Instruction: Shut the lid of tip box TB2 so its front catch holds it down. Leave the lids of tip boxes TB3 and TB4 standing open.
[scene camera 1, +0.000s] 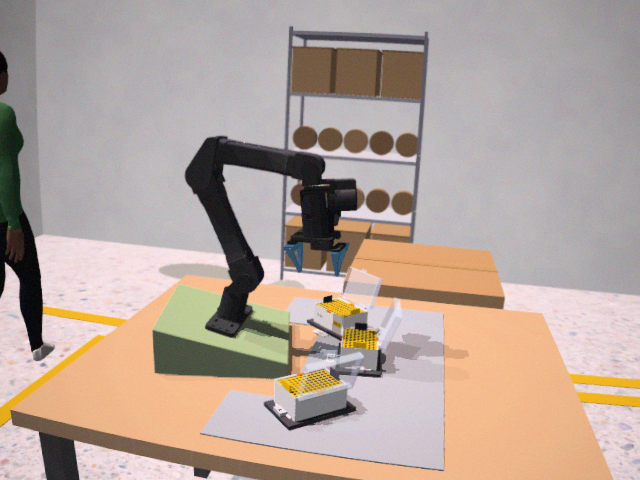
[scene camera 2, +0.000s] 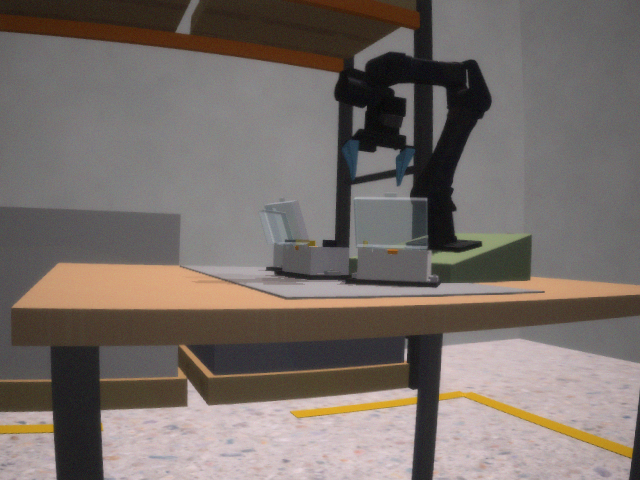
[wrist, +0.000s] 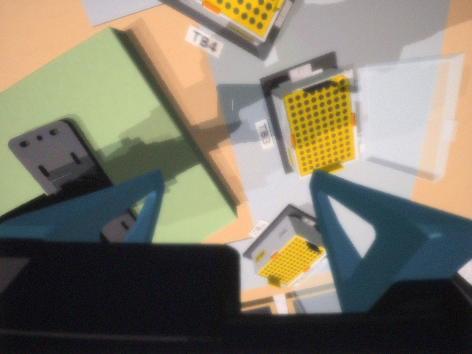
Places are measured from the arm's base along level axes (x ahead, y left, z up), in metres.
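Pixels of known places: gripper, between the fingertips: (scene camera 1: 318, 273) (scene camera 2: 376, 182) (wrist: 236, 177); arm's base, origin of its link: (scene camera 1: 229, 318) (scene camera 2: 442, 246).
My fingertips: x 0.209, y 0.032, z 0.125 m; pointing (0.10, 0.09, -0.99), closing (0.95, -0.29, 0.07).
Note:
Ahead of a thing's pixels: the offset from my fingertips to its middle. "spot": to the spot under its first point. Level surfaces: height alone.
Tip box TB2 (scene camera 1: 320, 407) (scene camera 2: 392, 267) (wrist: 292, 260) is the white box nearest scene camera 1, with a yellow tip rack. Its clear lid (scene camera 1: 354, 370) (scene camera 2: 390, 222) stands open, roughly upright. Its label is blurred in the wrist view. TB3 (scene camera 1: 360, 357) (scene camera 2: 321, 260) (wrist: 322, 125) is the middle box; its clear lid @[dy -0.043, dx +0.178, dz -0.090 m] (scene camera 1: 391, 325) (wrist: 405, 110) stands open. TB4 (scene camera 1: 341, 316) (wrist: 245, 12) is the far box in scene camera 1, its lid @[spot: dy +0.198, dx +0.096, dz -0.090 m] (scene camera 1: 361, 286) open. My gripper (scene camera 1: 317, 273) (scene camera 2: 376, 182) (wrist: 236, 177) is open and empty, high above the boxes, touching none.
A green wedge (scene camera 1: 217, 353) (scene camera 2: 496, 260) (wrist: 85, 95) carries the arm's base beside the boxes. The boxes stand on dark plates on a grey mat @[dz -0.194 m] (scene camera 1: 403, 428) over a wooden table @[dz -0.198 m] (scene camera 1: 496, 413). A shelf rack (scene camera 1: 421, 129) stands behind.

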